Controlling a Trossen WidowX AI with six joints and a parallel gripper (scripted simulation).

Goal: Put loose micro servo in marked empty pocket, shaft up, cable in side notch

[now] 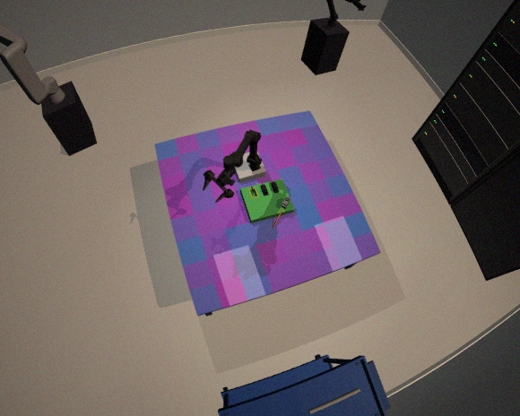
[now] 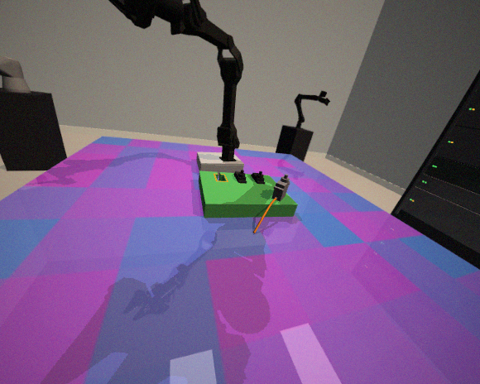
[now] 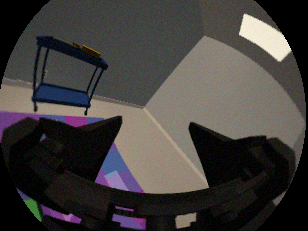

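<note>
Now: the green deck 45 cm below my gripper tip, 40 cm to the left of it and 2 cm ahead of it.
</note>
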